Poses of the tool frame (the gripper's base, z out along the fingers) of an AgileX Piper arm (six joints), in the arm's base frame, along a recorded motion.
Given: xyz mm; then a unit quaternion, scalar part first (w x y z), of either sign.
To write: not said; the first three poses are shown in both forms.
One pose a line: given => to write
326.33 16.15 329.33 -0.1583 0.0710 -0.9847 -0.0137 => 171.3 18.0 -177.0 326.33 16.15 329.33
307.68 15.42 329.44 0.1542 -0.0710 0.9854 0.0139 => 171.3 17.6 -177.0 307.68 15.42 329.44
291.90 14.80 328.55 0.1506 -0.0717 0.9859 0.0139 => 171.2 17.2 -177.1 291.90 14.80 328.55
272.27 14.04 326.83 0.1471 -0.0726 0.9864 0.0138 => 171.2 16.7 -177.1 272.27 14.04 326.83
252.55 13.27 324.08 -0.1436 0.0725 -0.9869 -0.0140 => 171.2 16.3 -177.1 252.55 13.27 324.08
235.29 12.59 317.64 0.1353 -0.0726 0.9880 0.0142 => 171.2 15.4 -177.2 235.29 12.59 317.64
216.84 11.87 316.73 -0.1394 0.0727 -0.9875 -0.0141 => 171.2 15.9 -177.1 216.84 11.87 316.73
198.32 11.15 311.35 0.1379 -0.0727 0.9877 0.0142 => 171.2 15.7 -177.1 198.32 11.15 311.35
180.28 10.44 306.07 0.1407 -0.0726 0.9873 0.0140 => 171.2 16.0 -177.1 180.28 10.44 306.07
